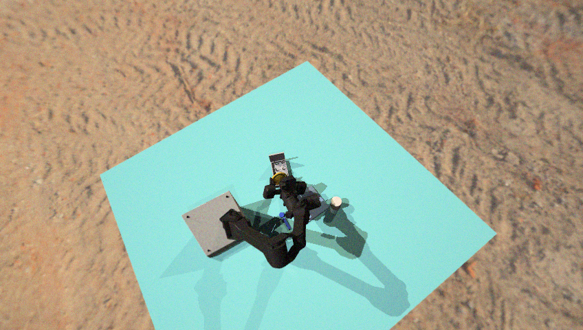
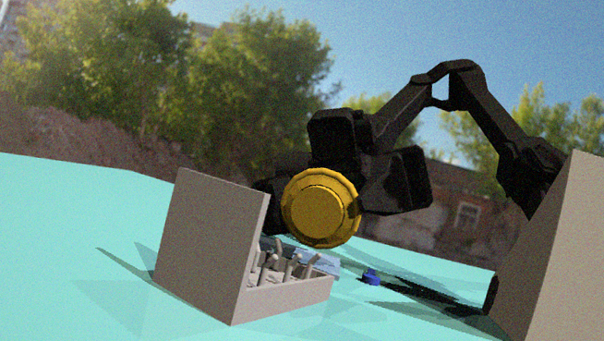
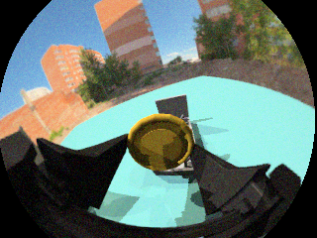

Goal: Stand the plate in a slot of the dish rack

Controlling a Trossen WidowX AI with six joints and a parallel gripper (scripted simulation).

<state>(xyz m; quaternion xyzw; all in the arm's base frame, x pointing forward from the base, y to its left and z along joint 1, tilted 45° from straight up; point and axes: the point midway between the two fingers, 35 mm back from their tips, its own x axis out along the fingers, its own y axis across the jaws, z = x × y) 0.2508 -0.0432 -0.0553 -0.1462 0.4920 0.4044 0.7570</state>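
My gripper tip is 30 mm short of the dish rack, 40 mm to the right of it and 50 mm above it. From my gripper tip the other things lie so: pale blue mat (20 mm ahead, 160 mm to the right, 70 mm below); blue spoon (90 mm behind, 150 mm to the right, 70 mm below); yellow plate (10 mm to the right).
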